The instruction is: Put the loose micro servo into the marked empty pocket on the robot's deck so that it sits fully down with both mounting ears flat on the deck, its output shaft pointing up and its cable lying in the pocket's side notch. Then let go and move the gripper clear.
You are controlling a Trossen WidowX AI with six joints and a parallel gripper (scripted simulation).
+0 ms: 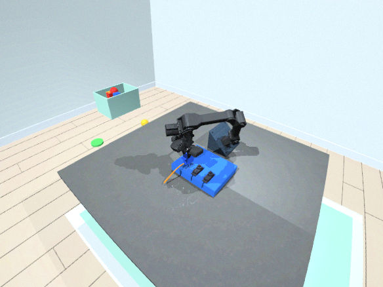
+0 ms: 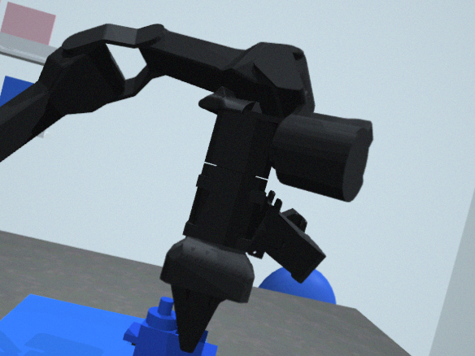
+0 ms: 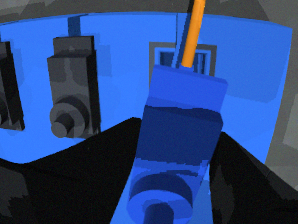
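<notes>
The blue deck lies 110 mm behind my gripper tip, 100 mm below it and 90 mm to the left of it.
</notes>
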